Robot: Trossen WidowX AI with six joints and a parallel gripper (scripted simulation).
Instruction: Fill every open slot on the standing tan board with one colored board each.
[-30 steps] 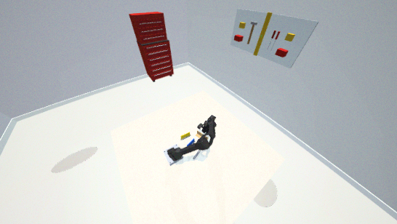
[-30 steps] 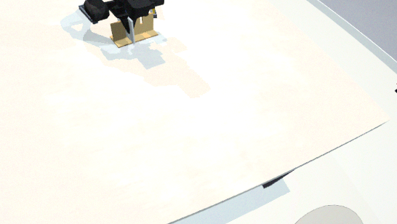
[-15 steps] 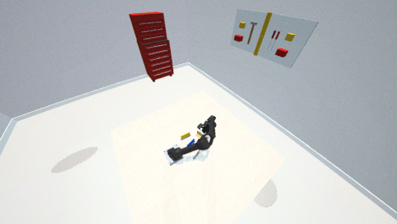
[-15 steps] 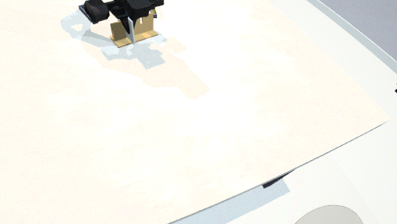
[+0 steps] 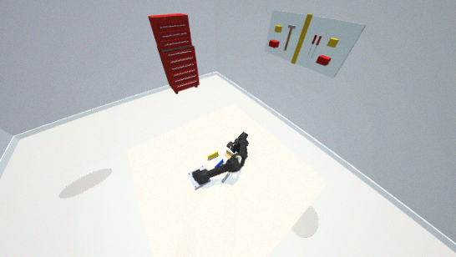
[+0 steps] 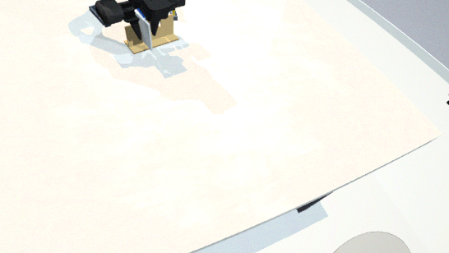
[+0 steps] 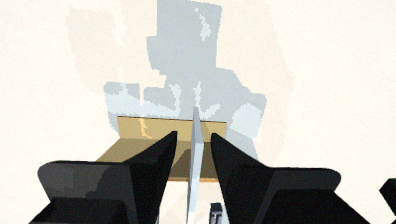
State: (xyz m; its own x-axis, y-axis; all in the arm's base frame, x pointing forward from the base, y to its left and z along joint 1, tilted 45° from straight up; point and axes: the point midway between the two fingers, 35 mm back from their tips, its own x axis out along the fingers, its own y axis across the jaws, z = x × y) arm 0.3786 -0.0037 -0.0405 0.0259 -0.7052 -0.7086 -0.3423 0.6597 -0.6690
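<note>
Right now the white board is 3 cm behind my gripper tip and 1 cm to the right of it. Round my gripper tip: blue board: 18 cm behind, 1 cm to the right; tan board: 4 cm behind, 1 cm to the left, 1 cm below; yellow board: 19 cm behind, 9 cm to the left.
</note>
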